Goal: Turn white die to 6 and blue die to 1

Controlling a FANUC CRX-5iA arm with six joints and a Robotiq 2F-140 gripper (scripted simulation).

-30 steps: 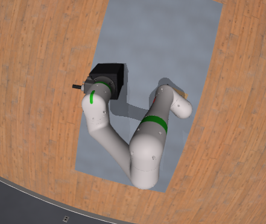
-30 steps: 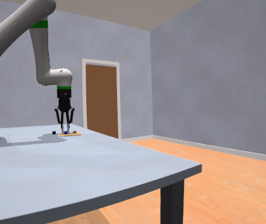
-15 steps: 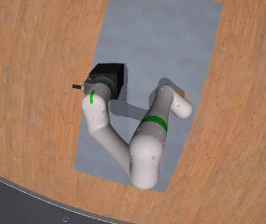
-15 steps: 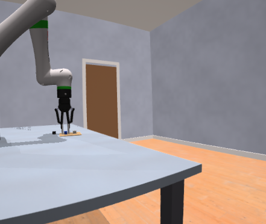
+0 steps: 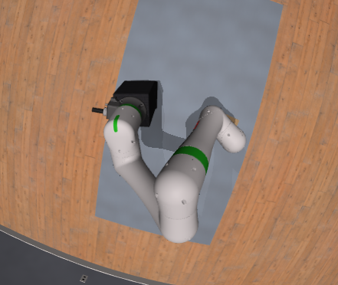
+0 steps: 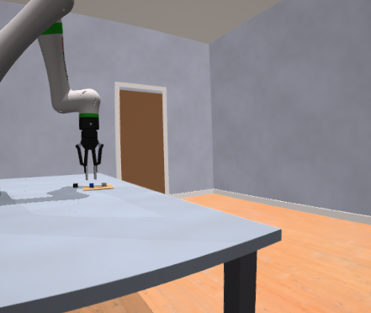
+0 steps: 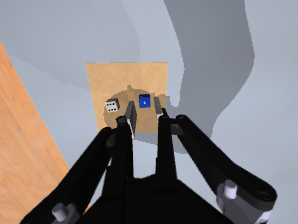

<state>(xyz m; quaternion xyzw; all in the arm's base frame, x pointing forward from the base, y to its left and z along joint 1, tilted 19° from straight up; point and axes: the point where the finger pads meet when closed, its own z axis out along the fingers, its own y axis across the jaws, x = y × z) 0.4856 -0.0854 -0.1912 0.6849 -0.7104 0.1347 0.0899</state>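
The blue die lies 6 cm below my hand. Also, from my hand: black die (6 cm behind, 8 cm to the left, 6 cm below); tan mat (3 cm ahead, 7 cm below); white die (6 cm ahead, 1 cm to the right, 6 cm below).
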